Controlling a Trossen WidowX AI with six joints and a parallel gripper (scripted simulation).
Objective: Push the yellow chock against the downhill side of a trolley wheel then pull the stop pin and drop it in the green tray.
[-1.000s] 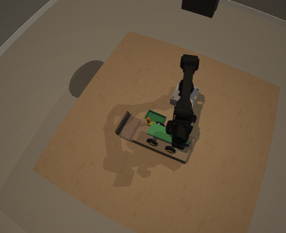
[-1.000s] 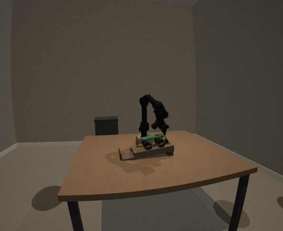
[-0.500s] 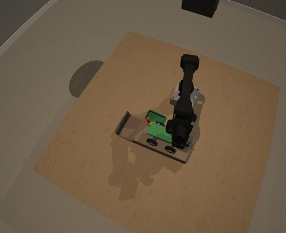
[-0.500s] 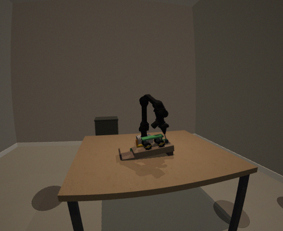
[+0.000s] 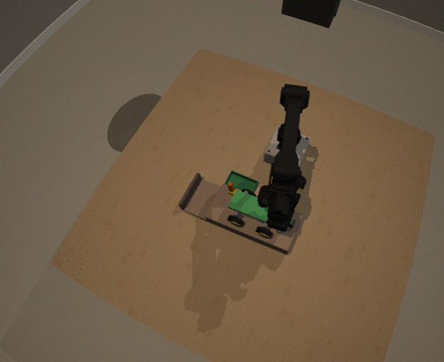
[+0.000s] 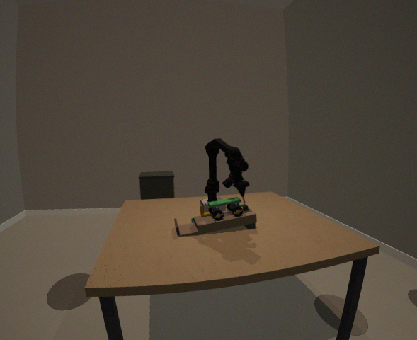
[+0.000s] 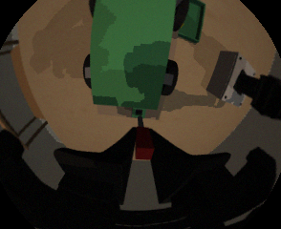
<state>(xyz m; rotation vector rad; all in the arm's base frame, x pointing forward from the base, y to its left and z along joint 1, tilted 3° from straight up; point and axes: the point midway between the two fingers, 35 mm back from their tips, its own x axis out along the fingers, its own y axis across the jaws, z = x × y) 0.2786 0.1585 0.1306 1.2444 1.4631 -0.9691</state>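
Now: the green tray 60 mm behind my gripper tip, 230 mm to the right of it and 180 mm below it. The rest, counted from my gripper tip: red-headed stop pin (right at my gripper tip); then trolley (40 mm ahead, 100 mm to the right, 60 mm below); then ramp (40 mm ahead, 110 mm to the right, 120 mm below).
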